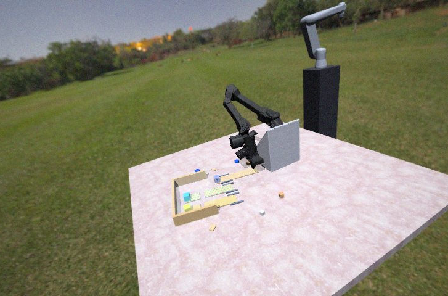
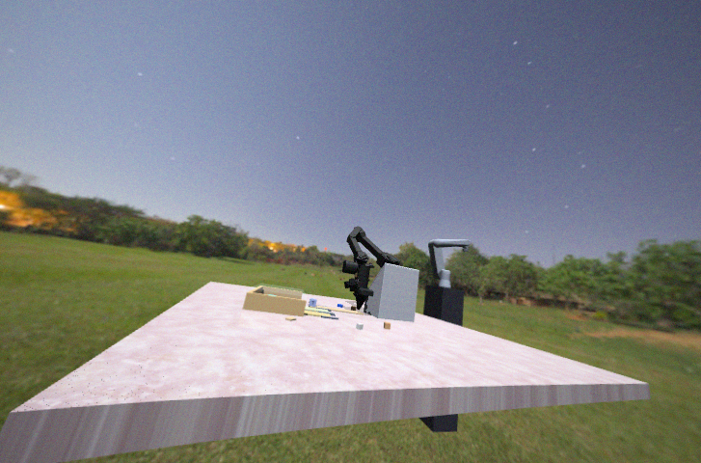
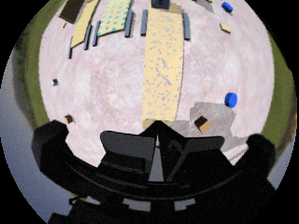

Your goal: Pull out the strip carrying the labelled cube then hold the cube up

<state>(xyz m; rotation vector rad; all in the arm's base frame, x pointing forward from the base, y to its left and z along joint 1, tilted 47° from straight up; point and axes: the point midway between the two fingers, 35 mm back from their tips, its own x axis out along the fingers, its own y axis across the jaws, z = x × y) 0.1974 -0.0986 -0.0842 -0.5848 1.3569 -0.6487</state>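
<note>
My gripper tip is now 220 mm short of the labelled cube and 20 mm to the left of it.
</note>
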